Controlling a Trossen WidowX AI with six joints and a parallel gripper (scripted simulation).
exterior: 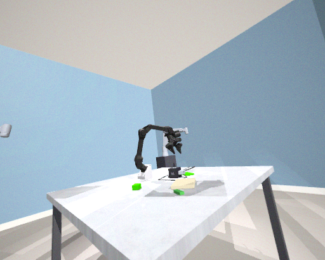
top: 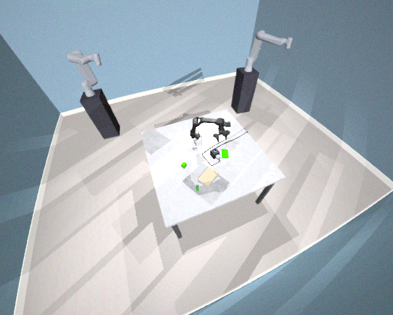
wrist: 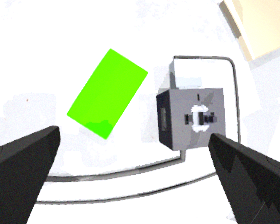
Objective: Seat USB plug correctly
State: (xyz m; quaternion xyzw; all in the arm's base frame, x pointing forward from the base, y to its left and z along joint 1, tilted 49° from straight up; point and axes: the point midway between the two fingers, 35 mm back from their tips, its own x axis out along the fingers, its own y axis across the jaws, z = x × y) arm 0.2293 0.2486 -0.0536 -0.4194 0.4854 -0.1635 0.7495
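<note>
The dark USB plug is 9 cm to the right of my gripper tip, 9 cm below it and 3 cm ahead of it. Also, from my gripper tip: white USB socket: 11 cm below, 9 cm to the right, 3 cm ahead; flat green block: 18 cm below, 4 cm to the left, 4 cm ahead; tan board: 28 cm ahead, 25 cm to the right, 17 cm below.
</note>
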